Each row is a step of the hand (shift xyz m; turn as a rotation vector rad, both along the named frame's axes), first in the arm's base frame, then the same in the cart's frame.
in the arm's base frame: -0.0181 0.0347 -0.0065 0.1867 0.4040 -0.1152
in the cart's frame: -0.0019 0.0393 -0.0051 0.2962 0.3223 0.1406
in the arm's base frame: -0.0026 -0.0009 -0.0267 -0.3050 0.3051 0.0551
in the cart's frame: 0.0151 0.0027 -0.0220 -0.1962 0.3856 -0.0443
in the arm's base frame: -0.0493 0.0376 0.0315 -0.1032 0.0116 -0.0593
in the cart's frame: -0.0487 0.0492 0.0065 -0.0354 0.0527 -0.1014
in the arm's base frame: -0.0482 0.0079 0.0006 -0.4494 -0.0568 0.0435
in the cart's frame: -0.0342 0.0242 -0.0251 -0.3708 0.1001 -0.2441
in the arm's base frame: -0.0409 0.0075 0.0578 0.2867 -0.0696 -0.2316
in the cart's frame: -0.0657 0.0157 0.0224 0.3456 -0.1426 -0.0305
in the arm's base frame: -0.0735 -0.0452 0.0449 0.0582 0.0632 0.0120
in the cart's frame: -0.0925 -0.0208 -0.0219 0.0484 0.0374 0.0616
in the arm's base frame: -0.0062 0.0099 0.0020 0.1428 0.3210 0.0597
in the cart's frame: -0.0038 0.0112 0.0009 0.1339 0.2433 0.2233
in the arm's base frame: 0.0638 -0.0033 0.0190 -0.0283 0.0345 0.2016
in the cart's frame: 0.0341 -0.0272 0.0504 -0.1433 0.0224 0.1469
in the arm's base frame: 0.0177 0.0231 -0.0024 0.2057 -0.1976 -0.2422
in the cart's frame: 0.0194 0.0156 0.0153 0.2659 -0.2325 -0.1234
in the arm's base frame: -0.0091 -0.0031 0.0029 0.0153 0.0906 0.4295
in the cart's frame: -0.0092 0.0000 -0.0040 -0.2461 0.0373 0.3619
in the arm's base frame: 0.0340 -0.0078 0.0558 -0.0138 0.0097 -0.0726
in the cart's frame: -0.0125 -0.0246 0.0597 0.0386 0.0209 -0.0602
